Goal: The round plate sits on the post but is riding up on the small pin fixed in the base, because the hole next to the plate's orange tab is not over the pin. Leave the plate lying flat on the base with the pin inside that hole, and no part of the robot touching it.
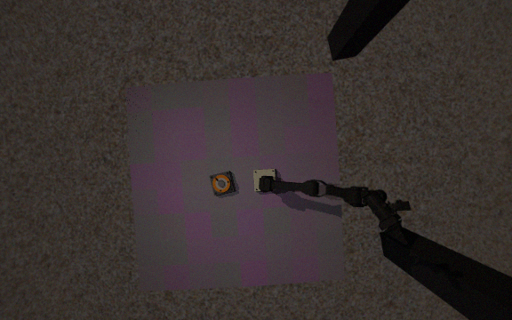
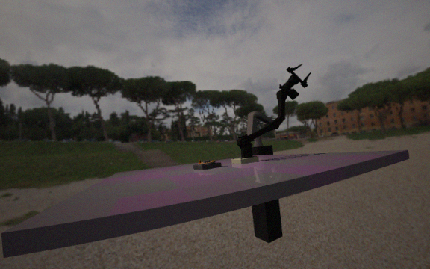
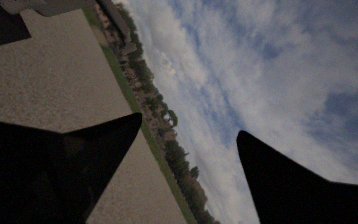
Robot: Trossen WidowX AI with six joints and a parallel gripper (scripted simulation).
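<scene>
Right now the round plate is 700 mm ahead of my gripper tip, 320 mm to the right of it and 550 mm below it. The rest, counted from my gripper tip: base 690 mm ahead, 300 mm to the right, 560 mm below.
</scene>
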